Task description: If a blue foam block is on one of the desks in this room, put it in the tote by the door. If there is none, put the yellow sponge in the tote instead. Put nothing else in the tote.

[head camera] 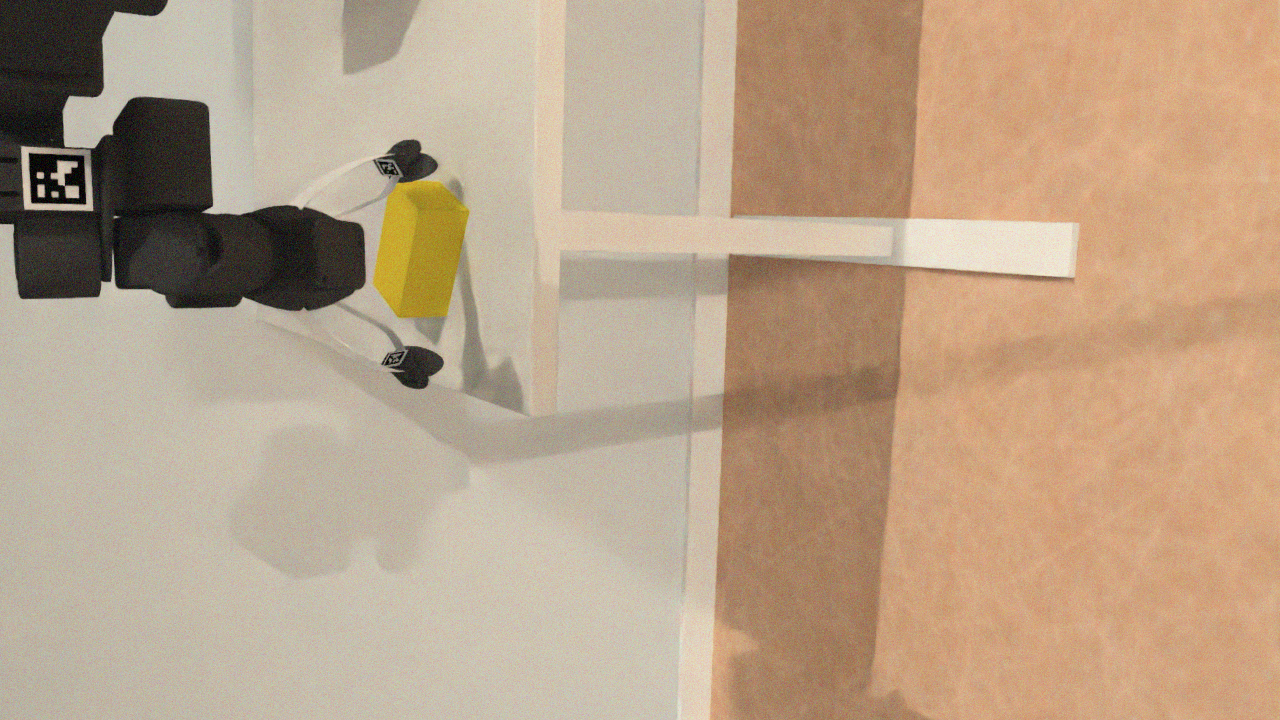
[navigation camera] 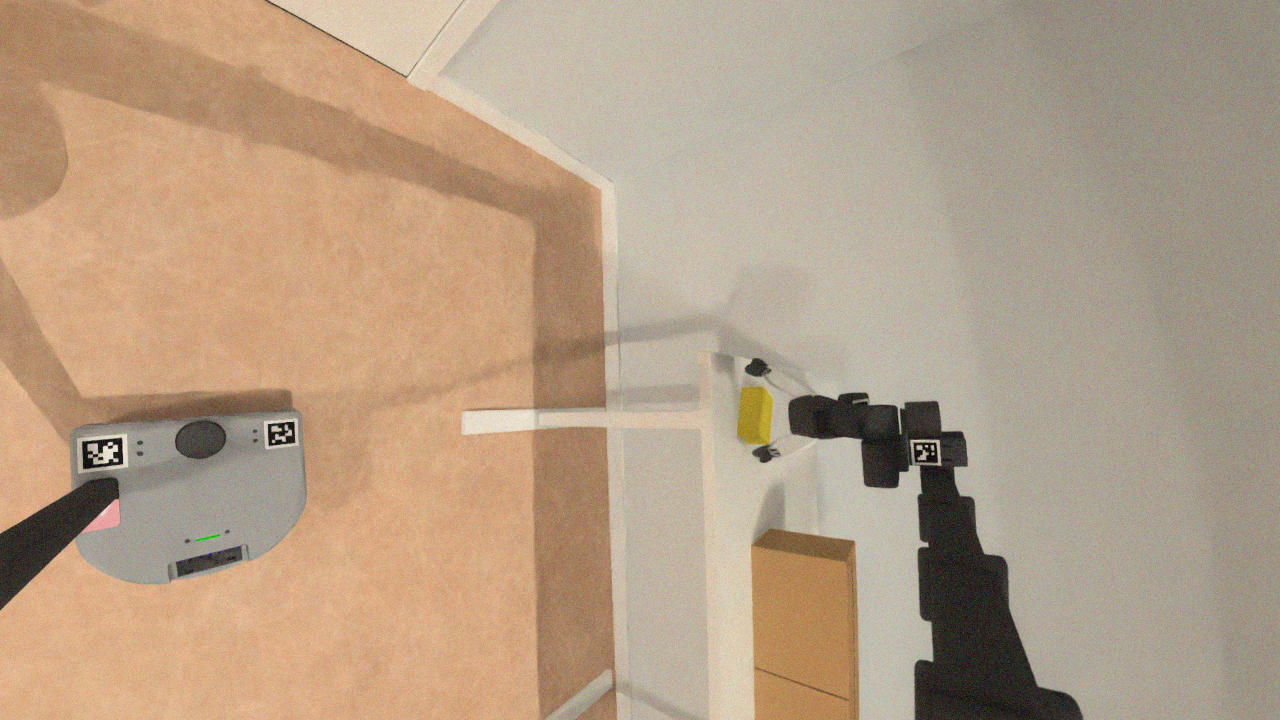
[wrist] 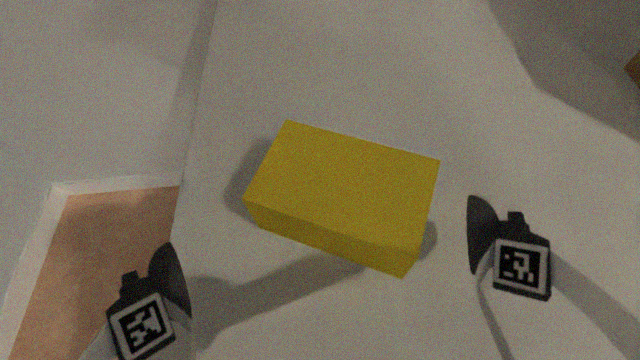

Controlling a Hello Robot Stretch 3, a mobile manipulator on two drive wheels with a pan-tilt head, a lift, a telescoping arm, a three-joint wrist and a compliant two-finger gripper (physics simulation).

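A yellow sponge (head camera: pixel 422 255) (navigation camera: pixel 755 414) (wrist: pixel 345 185) lies flat on a white desk (head camera: pixel 483 62) (navigation camera: pixel 728 582) (wrist: pixel 350 75), near one end of its top. My gripper (head camera: pixel 415 263) (navigation camera: pixel 761 410) (wrist: pixel 325 246) is open, with one finger off each short end of the sponge in the head view. Neither finger appears to touch it. In the wrist view the sponge lies between and beyond the fingertips, nearer the right one. How high the fingertips are above the desk top is hard to tell. A blue foam block and the tote do not show in these views.
A brown box (navigation camera: pixel 801 608) (wrist: pixel 635 70) stands on the same desk, beside the arm. A white desk leg (head camera: pixel 984 248) (navigation camera: pixel 501 421) reaches down to the orange floor. Pale walls meet at a corner past the desk's end. My grey base (navigation camera: pixel 205 501) is on the floor.
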